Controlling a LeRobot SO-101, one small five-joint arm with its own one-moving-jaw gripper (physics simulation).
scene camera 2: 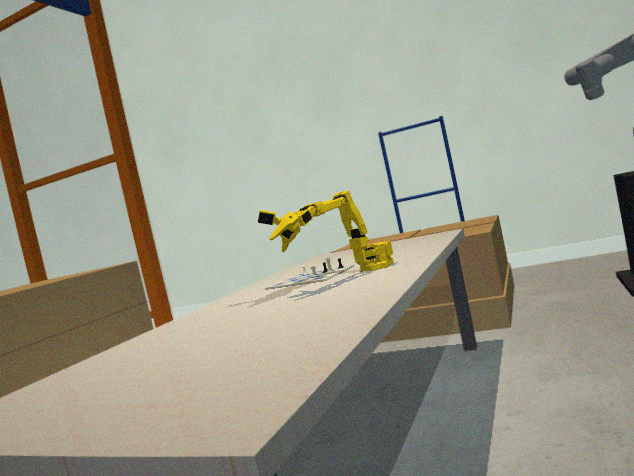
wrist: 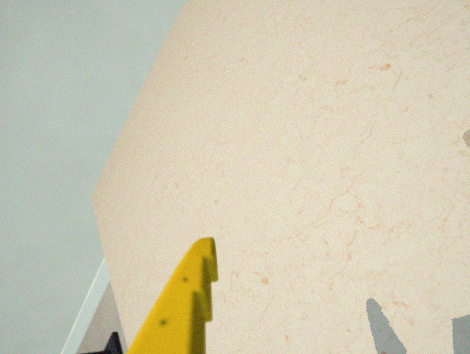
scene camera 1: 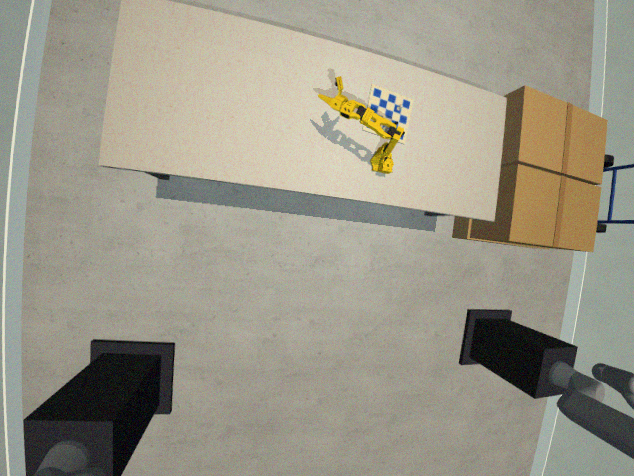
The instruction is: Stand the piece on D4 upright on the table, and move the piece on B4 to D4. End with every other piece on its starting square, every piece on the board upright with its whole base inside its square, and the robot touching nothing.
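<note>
The blue-and-white chessboard lies on the table, partly hidden by the arm in scene camera 1. In scene camera 2, several small pieces stand on or beside it, among them a black piece, another black piece, a taller pale piece and a pale piece. Their squares cannot be told; D4 and B4 cannot be made out. My gripper is open and empty, raised above the table beyond the board. In the wrist view one notched jaw shows.
The arm's base stands on the table beside the board. Cardboard boxes stand by the table's end. The wrist view shows bare tabletop and shadows. Dark pedestals with grey arms stand on the floor.
</note>
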